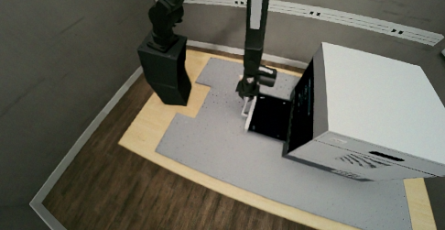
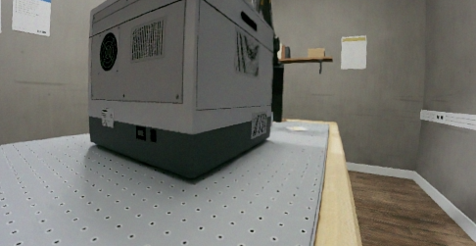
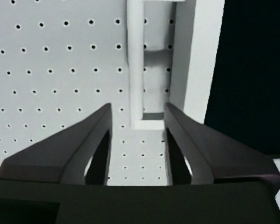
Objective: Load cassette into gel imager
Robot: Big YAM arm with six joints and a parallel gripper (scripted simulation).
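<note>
Right now my hand is 50 mm past the cassette FINISHED, 240 mm to the right of it and 120 mm above it. Also, from my hand: drawer 150 mm ahead, 80 mm below.
</note>
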